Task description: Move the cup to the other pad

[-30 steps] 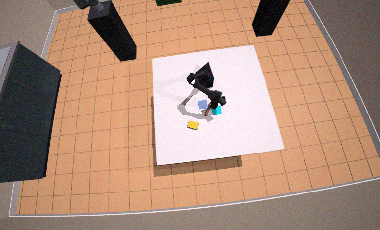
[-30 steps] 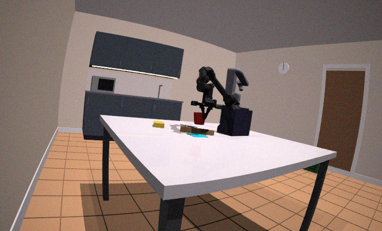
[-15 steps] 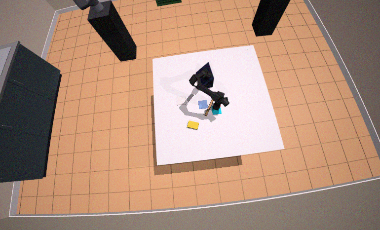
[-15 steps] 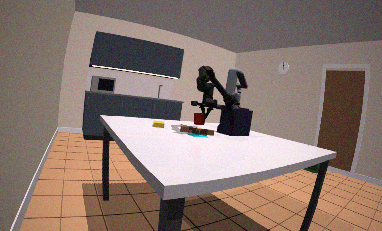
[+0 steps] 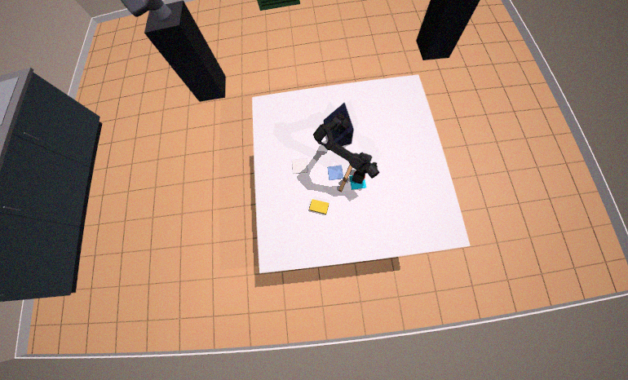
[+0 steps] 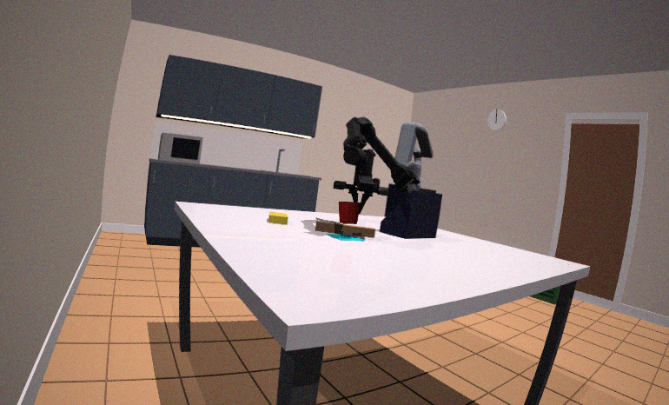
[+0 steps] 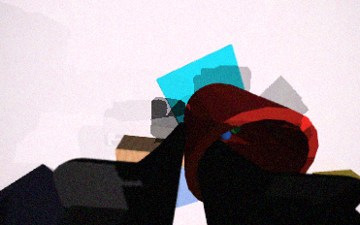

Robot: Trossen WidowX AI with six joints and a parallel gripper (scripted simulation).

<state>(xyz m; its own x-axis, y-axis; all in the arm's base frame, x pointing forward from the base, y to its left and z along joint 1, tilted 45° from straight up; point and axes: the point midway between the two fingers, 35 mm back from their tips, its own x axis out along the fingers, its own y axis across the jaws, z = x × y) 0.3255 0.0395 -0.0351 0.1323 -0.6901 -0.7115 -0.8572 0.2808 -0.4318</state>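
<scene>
The cyan pad is 100 mm below my gripper tip, 20 mm to the right of it and 20 mm ahead of it. Also, from my gripper tip: red cup (30 mm ahead, 20 mm to the right); then wooden bar (80 mm to the right, 80 mm below, 20 mm behind); then pale blue pad (150 mm to the right, 100 mm below, 60 mm behind).
</scene>
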